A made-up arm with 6 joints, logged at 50 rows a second.
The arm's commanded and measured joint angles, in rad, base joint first. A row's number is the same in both.
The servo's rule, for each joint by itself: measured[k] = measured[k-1] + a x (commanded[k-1-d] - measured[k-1]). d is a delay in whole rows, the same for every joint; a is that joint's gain. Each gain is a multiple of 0.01, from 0.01 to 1. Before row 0 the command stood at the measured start. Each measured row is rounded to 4 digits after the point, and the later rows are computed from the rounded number. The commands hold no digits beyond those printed.
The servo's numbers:
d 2
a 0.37 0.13 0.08 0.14 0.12 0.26
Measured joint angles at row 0:
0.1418, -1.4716, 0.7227, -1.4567, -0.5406, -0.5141
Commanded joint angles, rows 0 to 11:
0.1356, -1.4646, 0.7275, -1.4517, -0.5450, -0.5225
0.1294, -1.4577, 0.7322, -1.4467, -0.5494, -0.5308
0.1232, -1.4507, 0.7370, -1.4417, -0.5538, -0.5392
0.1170, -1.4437, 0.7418, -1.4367, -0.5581, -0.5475
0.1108, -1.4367, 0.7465, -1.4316, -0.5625, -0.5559
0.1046, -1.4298, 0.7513, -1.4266, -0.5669, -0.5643
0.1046, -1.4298, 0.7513, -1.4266, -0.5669, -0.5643
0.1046, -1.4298, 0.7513, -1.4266, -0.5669, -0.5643
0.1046, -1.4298, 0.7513, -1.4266, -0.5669, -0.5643
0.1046, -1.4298, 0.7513, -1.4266, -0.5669, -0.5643
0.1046, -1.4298, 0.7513, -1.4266, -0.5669, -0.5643
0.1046, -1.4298, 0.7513, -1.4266, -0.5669, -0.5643
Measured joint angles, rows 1 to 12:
0.1418, -1.4716, 0.7227, -1.4567, -0.5406, -0.5141
0.1418, -1.4716, 0.7227, -1.4567, -0.5406, -0.5141
0.1395, -1.4707, 0.7231, -1.4560, -0.5411, -0.5163
0.1358, -1.4690, 0.7238, -1.4547, -0.5421, -0.5201
0.1311, -1.4666, 0.7249, -1.4529, -0.5435, -0.5251
0.1259, -1.4636, 0.7263, -1.4506, -0.5453, -0.5309
0.1203, -1.4601, 0.7279, -1.4479, -0.5474, -0.5374
0.1145, -1.4562, 0.7298, -1.4449, -0.5497, -0.5444
0.1108, -1.4528, 0.7315, -1.4423, -0.5518, -0.5496
0.1085, -1.4498, 0.7331, -1.4401, -0.5536, -0.5534
0.1071, -1.4472, 0.7346, -1.4382, -0.5552, -0.5562
0.1062, -1.4449, 0.7359, -1.4366, -0.5566, -0.5583

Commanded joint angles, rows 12 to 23:
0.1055, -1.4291, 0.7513, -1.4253, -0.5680, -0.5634
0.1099, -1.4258, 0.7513, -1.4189, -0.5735, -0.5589
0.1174, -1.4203, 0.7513, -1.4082, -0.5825, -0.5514
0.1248, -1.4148, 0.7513, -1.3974, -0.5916, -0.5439
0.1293, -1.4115, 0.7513, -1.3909, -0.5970, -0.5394
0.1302, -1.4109, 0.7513, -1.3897, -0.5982, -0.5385
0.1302, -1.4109, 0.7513, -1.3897, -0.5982, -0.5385
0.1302, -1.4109, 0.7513, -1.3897, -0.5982, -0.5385
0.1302, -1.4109, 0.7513, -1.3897, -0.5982, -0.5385
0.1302, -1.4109, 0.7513, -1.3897, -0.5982, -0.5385
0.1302, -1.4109, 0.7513, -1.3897, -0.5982, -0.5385
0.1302, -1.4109, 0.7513, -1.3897, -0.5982, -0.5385
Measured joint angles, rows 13 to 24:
0.1056, -1.4429, 0.7371, -1.4352, -0.5578, -0.5599
0.1052, -1.4412, 0.7382, -1.4340, -0.5589, -0.5610
0.1053, -1.4396, 0.7392, -1.4328, -0.5600, -0.5616
0.1070, -1.4378, 0.7402, -1.4309, -0.5616, -0.5609
0.1108, -1.4355, 0.7411, -1.4277, -0.5641, -0.5584
0.1160, -1.4328, 0.7419, -1.4235, -0.5674, -0.5546
0.1209, -1.4300, 0.7427, -1.4189, -0.5710, -0.5506
0.1243, -1.4275, 0.7434, -1.4148, -0.5743, -0.5475
0.1265, -1.4253, 0.7440, -1.4113, -0.5772, -0.5452
0.1279, -1.4234, 0.7446, -1.4083, -0.5797, -0.5435
0.1288, -1.4218, 0.7451, -1.4057, -0.5819, -0.5422
0.1293, -1.4204, 0.7456, -1.4035, -0.5839, -0.5412

